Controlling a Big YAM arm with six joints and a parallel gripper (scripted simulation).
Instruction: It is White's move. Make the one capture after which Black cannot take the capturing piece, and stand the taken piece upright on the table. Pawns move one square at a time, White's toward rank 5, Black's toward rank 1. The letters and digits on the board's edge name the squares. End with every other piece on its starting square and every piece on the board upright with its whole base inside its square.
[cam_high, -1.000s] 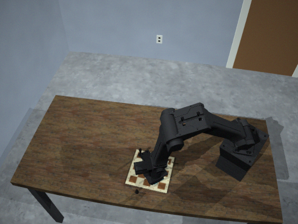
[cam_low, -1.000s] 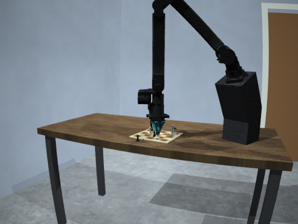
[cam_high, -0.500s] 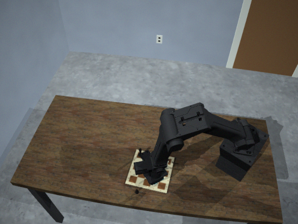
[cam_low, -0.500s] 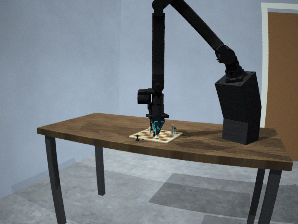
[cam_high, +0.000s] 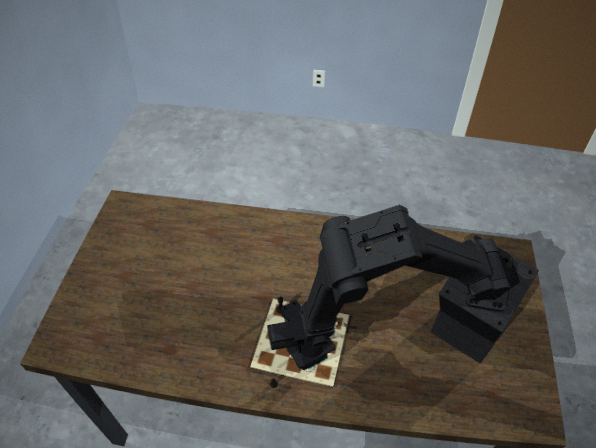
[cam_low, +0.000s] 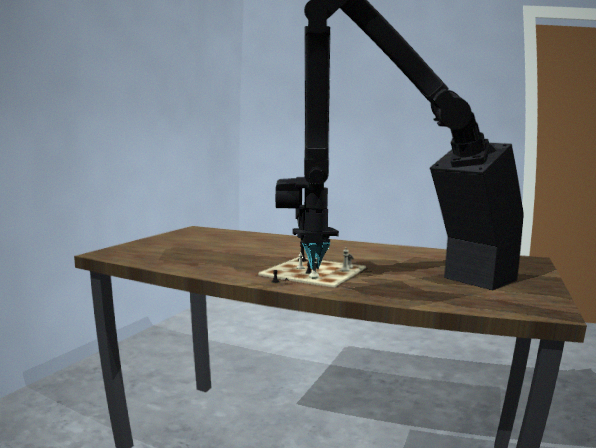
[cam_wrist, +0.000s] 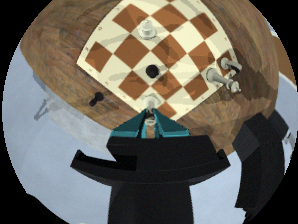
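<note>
Now: hand 8 cm to the left of the chessboard, 5 cm short of it and 4 cm above it. Round my hand: tall black piece 15 cm to the right, 13 cm ahead; then tall white piece 12 cm to the right, 2 cm behind.
</note>
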